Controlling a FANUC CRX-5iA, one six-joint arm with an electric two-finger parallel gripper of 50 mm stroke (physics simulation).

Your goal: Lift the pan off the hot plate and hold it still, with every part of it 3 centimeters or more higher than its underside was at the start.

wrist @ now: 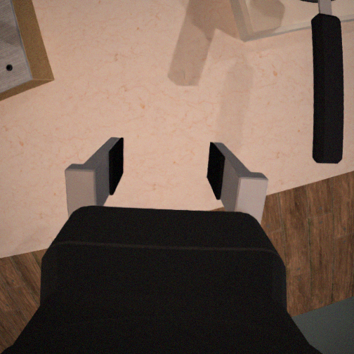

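The pan's black handle [328, 90] shows at the upper right and runs nearly up and down in the view. Its metal neck [325, 7] and a sliver of the dark pan rim show at the top edge; the rest of the pan is out of view. A pale corner of the hot plate [242, 27] shows at the top right, beneath the pan's side. My gripper [165, 157] is open, with nothing between its fingers. It is to the left of the handle, apart from it, above the table.
A box with a grey metal top and tan sides [41, 52] stands at the upper left. The light speckled table top [125, 110] ends at a slanting front edge, with brown wooden floor [312, 235] beyond it. Shadows fall on the table near the hot plate.
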